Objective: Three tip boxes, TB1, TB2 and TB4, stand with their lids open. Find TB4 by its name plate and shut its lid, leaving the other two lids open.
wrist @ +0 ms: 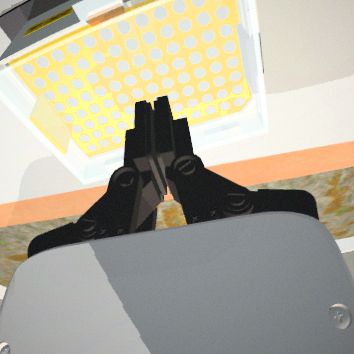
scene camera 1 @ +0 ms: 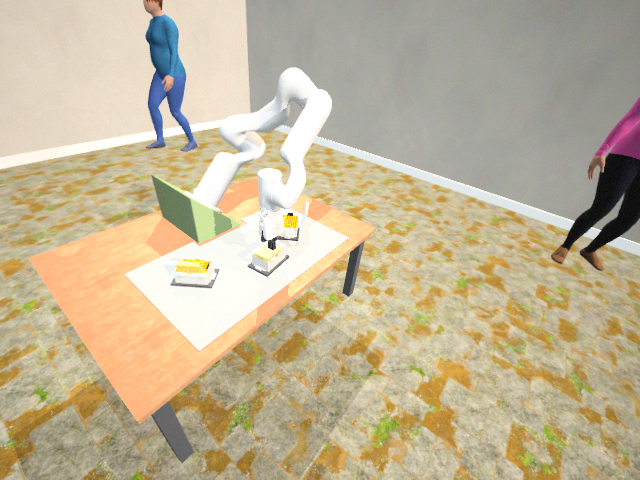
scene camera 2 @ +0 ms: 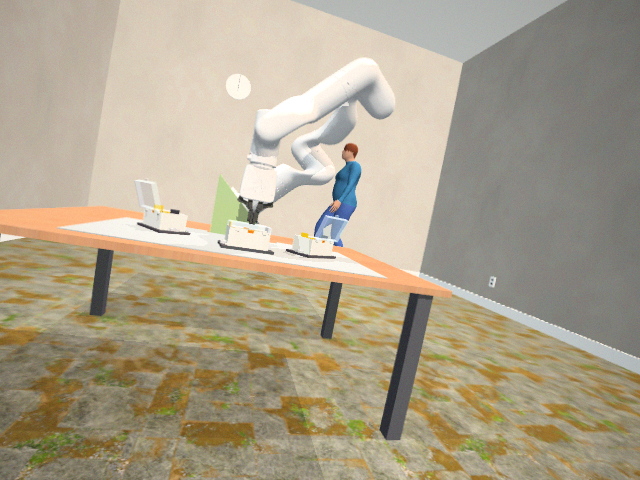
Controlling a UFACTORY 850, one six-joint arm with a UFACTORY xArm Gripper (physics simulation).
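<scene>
Three white tip boxes stand on the mat. The middle box (scene camera 1: 267, 260) (scene camera 2: 248, 237) (wrist: 130, 65) shows a yellow rack; its pale translucent lid looks low over the rack, but whether it is fully shut I cannot tell. The left box (scene camera 1: 193, 273) (scene camera 2: 166, 221) has its lid (scene camera 2: 148, 194) standing open. The right box (scene camera 1: 291, 228) (scene camera 2: 312, 246) has its lid (scene camera 1: 306, 211) (scene camera 2: 334, 227) open too. No name plate is legible. My gripper (scene camera 1: 271, 249) (scene camera 2: 252, 222) (wrist: 158, 120) is shut and empty, fingertips at the middle box's top; contact is unclear.
A green panel (scene camera 1: 178, 211) (scene camera 2: 223, 206) stands upright behind the boxes. The boxes have dark bases on a pale mat (scene camera 1: 201, 320) (scene camera 2: 361, 266), on an orange wooden table (scene camera 1: 93, 299) (scene camera 2: 31, 219). The table's front edge passes near the middle box in the wrist view.
</scene>
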